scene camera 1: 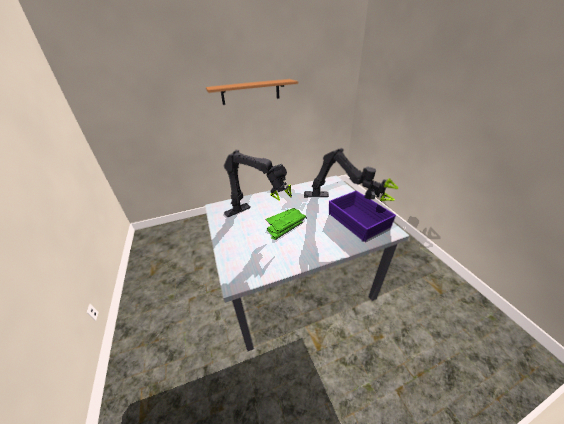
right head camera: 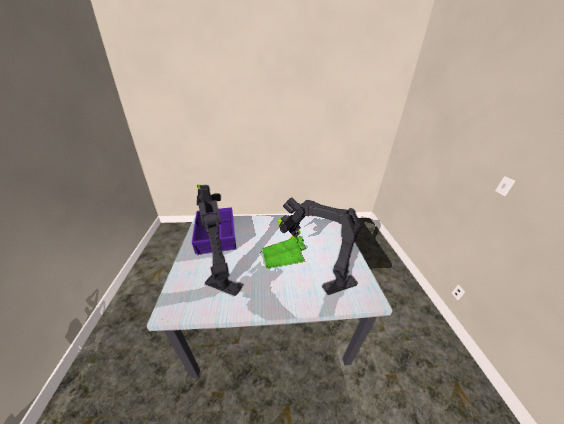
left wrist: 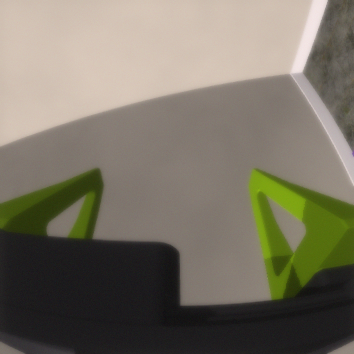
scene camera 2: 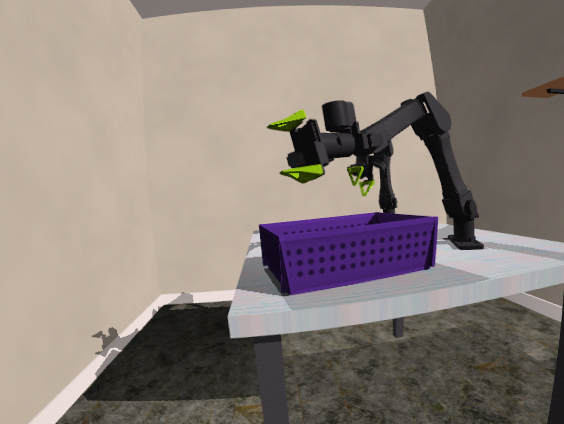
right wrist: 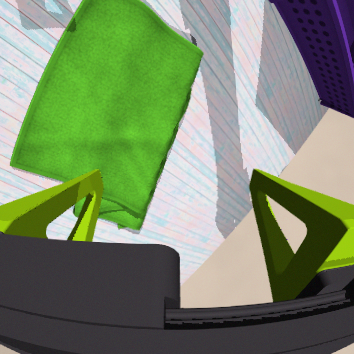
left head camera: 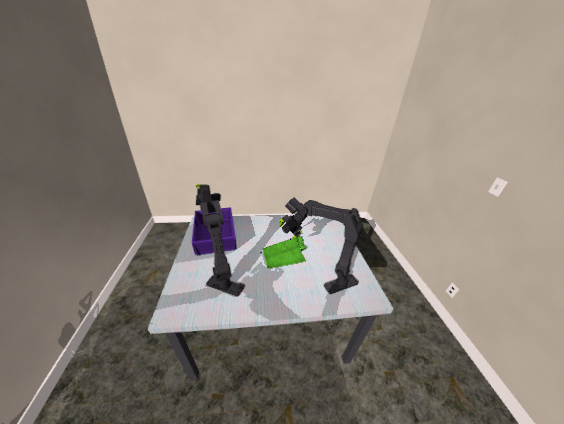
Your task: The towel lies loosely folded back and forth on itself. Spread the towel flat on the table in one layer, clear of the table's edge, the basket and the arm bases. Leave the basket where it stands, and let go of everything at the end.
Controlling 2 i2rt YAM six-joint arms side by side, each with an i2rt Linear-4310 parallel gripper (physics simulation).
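Observation:
The green towel [left head camera: 284, 254] [right head camera: 283, 253] [scene camera 1: 286, 222] [right wrist: 110, 95] lies folded in stacked layers near the middle of the table [left head camera: 187, 315] [scene camera 1: 227, 270]. Its layers show at the lower left end in scene camera 1, and a small crumpled part sticks out at the lower end in the right wrist view. My right gripper [scene camera 1: 283, 197] [scene camera 2: 359, 190] [right wrist: 175, 177] is open and empty above the table, apart from the towel. My left gripper [scene camera 1: 395, 192] [scene camera 2: 275, 150] [left wrist: 175, 176] is open and empty, high beyond the basket, facing the walls. The purple basket [left head camera: 215, 246] [right head camera: 215, 245] [scene camera 1: 382, 226] [scene camera 2: 360, 255] [right wrist: 312, 45] stands upright.
The left arm base [left head camera: 225, 286] [scene camera 1: 316, 194] and the right arm base [left head camera: 341, 284] [scene camera 1: 237, 210] stand on the table on either side of the towel. The left arm reaches over the basket. An orange shelf [scene camera 1: 252, 86] hangs on the wall behind the arms.

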